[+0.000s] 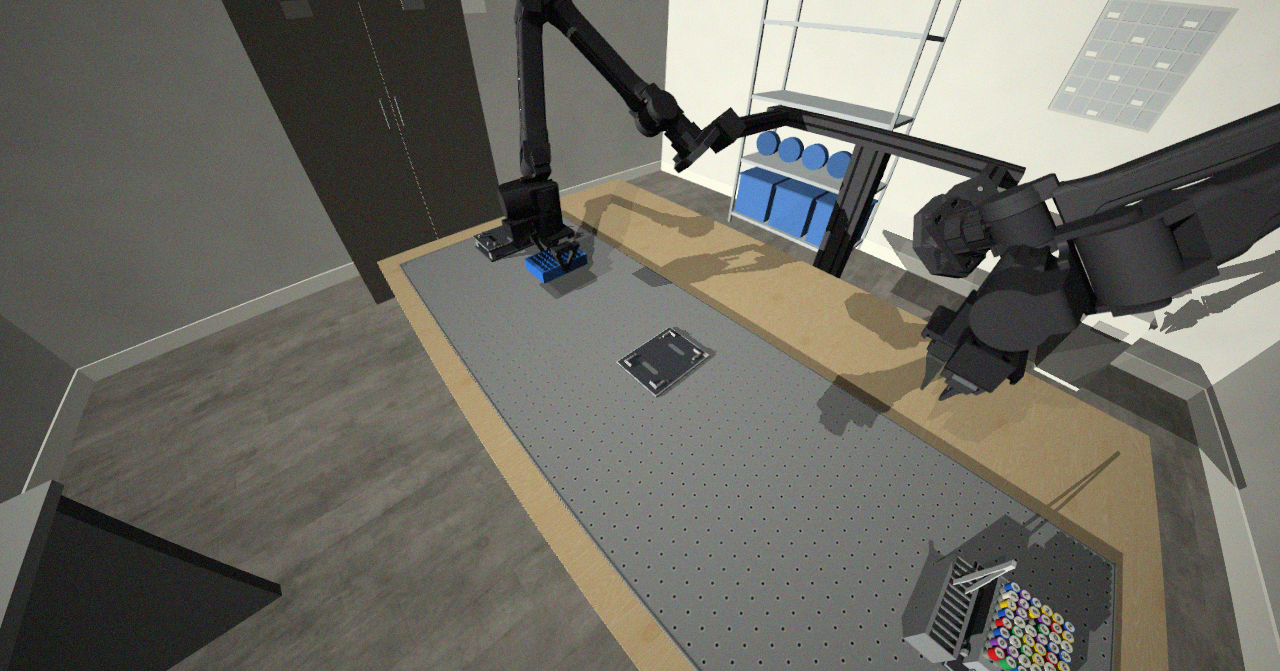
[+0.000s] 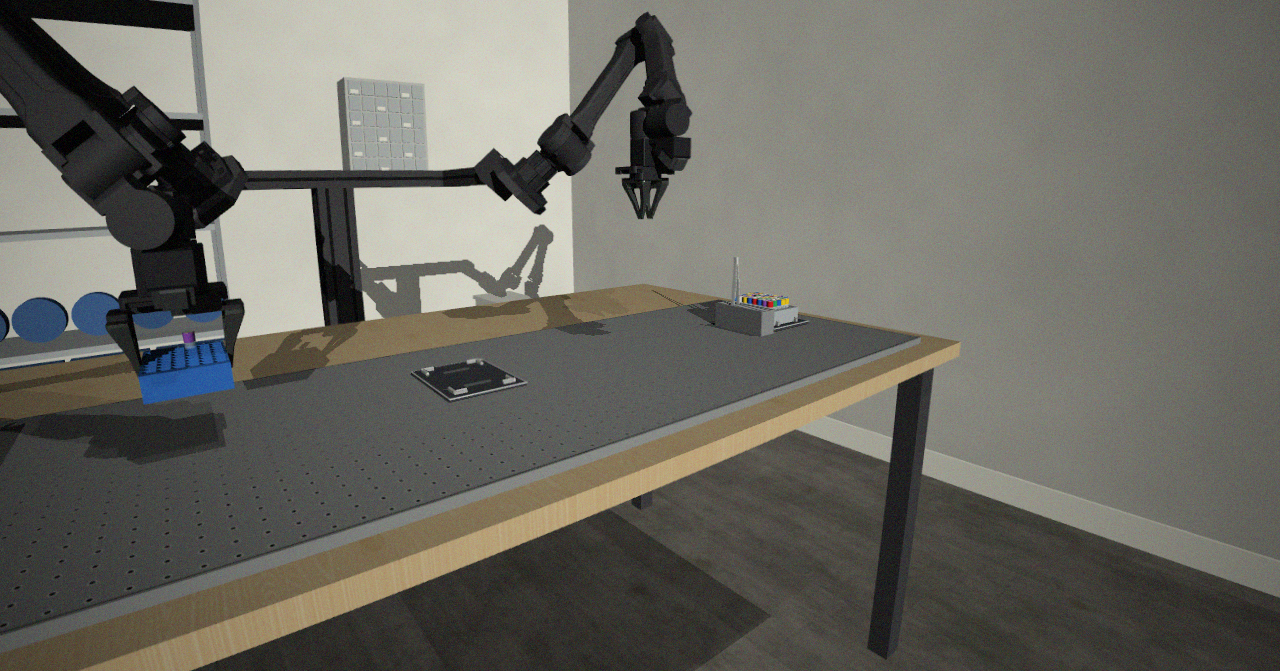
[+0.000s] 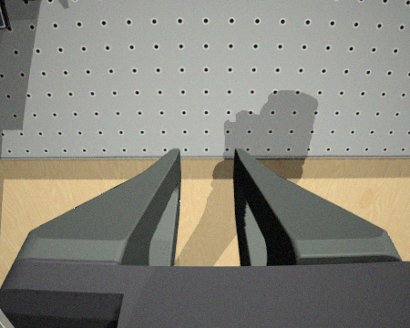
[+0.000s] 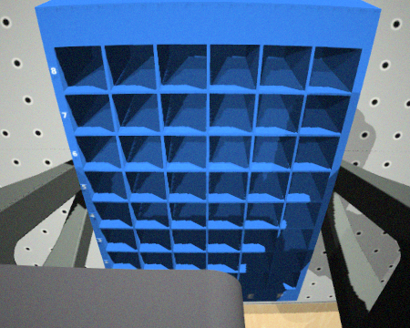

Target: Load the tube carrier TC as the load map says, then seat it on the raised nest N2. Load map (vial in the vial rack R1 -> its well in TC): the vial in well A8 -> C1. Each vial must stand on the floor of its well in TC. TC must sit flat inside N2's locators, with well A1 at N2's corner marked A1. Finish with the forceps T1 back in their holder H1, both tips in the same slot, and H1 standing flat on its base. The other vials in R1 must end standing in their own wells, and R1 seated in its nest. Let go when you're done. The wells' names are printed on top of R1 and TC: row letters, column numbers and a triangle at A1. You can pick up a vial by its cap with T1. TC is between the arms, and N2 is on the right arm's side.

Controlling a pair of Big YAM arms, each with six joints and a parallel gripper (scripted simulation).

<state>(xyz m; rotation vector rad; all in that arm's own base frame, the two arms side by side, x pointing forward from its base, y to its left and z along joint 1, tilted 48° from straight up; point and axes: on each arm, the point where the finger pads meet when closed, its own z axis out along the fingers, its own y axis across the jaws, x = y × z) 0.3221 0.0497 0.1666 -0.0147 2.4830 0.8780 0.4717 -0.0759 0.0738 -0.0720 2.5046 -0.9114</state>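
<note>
My right gripper is now 320 mm to the left of the raised nest N2, 60 mm above it and 10 mm past it. Round my right hand: grey slotted holder H1: 940 mm to the left, 80 mm below, 40 mm ahead; blue tube carrier TC: right at my right hand; purple-capped vial: 50 mm behind, 10 mm to the left, 10 mm above.
</note>
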